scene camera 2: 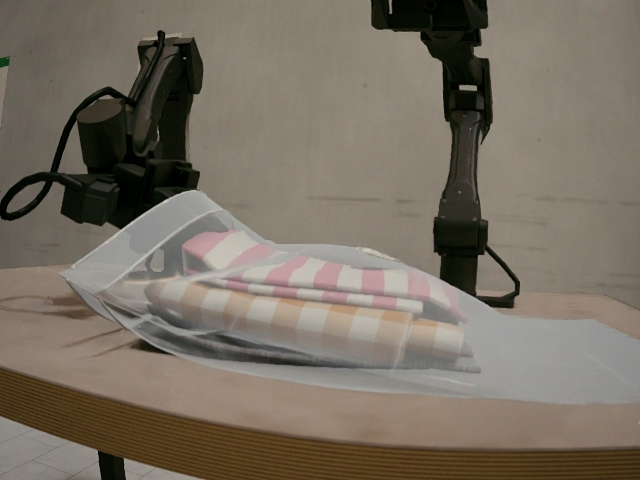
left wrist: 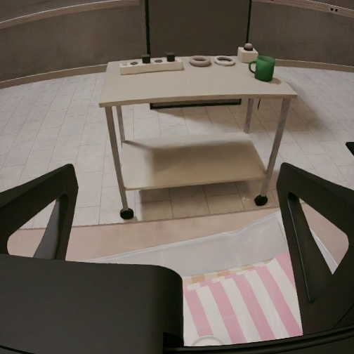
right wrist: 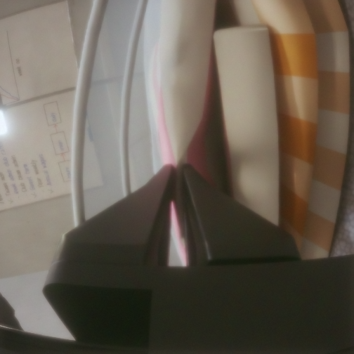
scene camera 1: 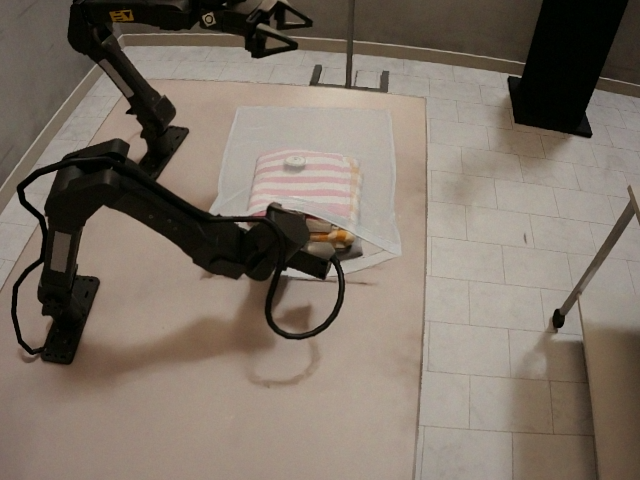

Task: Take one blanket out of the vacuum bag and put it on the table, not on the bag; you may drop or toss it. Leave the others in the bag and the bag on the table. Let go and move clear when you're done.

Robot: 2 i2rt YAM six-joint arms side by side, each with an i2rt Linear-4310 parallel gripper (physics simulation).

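The clear vacuum bag lies on the table, its mouth raised. Inside, a pink-and-white striped blanket lies on an orange-and-white checked blanket, with a grey blanket beneath. My right gripper is at the bag's mouth, shut on the front fold of the striped blanket; its fingertips are hidden in the scene views. My left gripper is open and empty, high above the table.
A wheeled trolley with a green mug, rings and a power strip stands beyond the table edge. A thin pole stand stands behind the table, and a black column stands on the floor at the upper right.
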